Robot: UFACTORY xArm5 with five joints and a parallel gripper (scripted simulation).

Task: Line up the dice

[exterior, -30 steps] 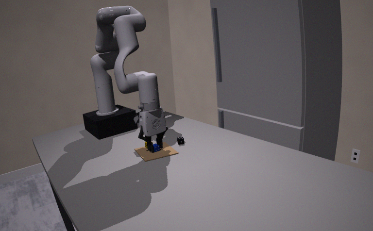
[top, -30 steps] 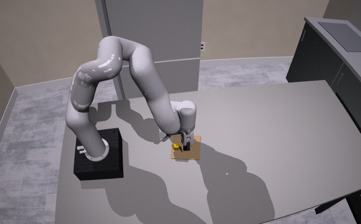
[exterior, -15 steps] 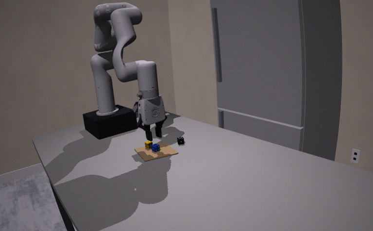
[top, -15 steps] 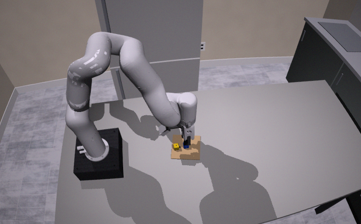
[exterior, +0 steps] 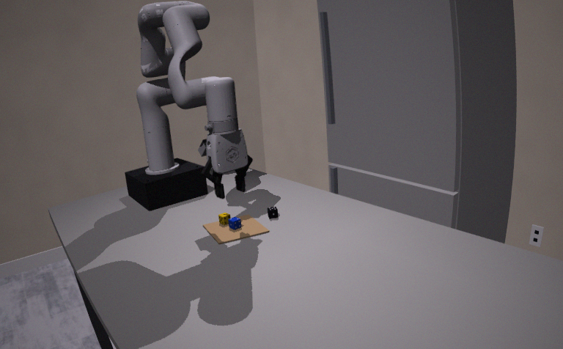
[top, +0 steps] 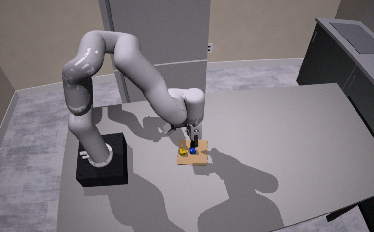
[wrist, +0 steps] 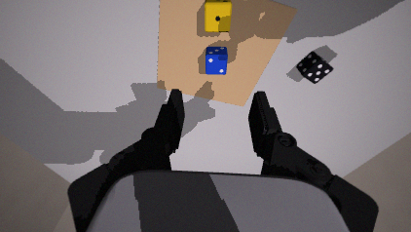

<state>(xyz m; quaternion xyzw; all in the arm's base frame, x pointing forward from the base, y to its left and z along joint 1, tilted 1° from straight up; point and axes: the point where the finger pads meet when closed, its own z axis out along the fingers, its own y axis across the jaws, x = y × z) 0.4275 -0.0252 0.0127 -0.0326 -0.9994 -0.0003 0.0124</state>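
The black die lies 2 cm ahead of my hand, 12 cm to the left of it and 10 cm below it. The rest, counted from my hand: blue die (10 cm below); then mat (11 cm below); then yellow die (5 cm behind, 10 cm below).
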